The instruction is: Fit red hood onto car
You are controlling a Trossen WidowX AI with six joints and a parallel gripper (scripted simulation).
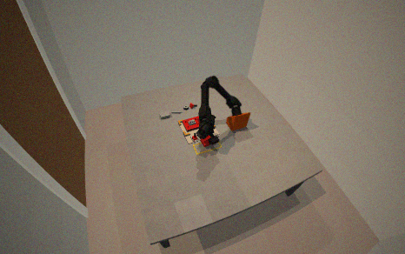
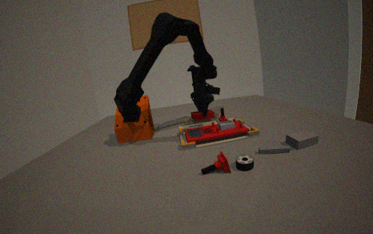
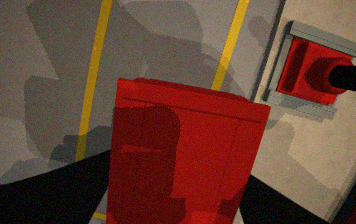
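My gripper tip is now 60 mm short of the grey engine block and 190 mm to the left of it. The rest, counted from my gripper tip: black wheel: 50 mm ahead, 400 mm to the right, 20 mm below; then red hood: right at my gripper tip; then jig: 30 mm ahead, 170 mm to the right, 20 mm below.
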